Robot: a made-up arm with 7 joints. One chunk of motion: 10 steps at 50 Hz.
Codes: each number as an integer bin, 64 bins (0 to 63) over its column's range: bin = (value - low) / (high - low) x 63, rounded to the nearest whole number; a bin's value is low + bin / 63 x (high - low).
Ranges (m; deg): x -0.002..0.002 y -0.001..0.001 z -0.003..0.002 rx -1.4..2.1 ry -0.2..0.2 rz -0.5..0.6
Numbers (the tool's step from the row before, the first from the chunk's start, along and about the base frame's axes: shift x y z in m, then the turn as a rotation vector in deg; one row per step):
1: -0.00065 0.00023 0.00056 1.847 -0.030 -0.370
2: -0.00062 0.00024 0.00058 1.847 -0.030 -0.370
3: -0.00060 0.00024 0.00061 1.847 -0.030 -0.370
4: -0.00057 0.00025 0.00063 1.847 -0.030 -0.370
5: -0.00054 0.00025 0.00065 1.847 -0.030 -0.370
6: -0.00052 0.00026 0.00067 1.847 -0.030 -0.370
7: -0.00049 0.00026 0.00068 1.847 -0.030 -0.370
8: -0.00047 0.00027 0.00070 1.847 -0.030 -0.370
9: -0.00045 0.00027 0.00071 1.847 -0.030 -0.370
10: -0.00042 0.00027 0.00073 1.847 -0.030 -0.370
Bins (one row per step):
1: 21 39 45 58 27 7
2: 22 39 45 58 27 7
3: 22 39 45 58 27 7
4: 23 39 46 58 27 7
5: 23 39 46 58 27 7
6: 23 40 46 58 27 7
7: 24 40 46 58 27 7
8: 24 40 47 58 27 7
9: 24 40 47 58 27 7
10: 25 40 47 58 27 7

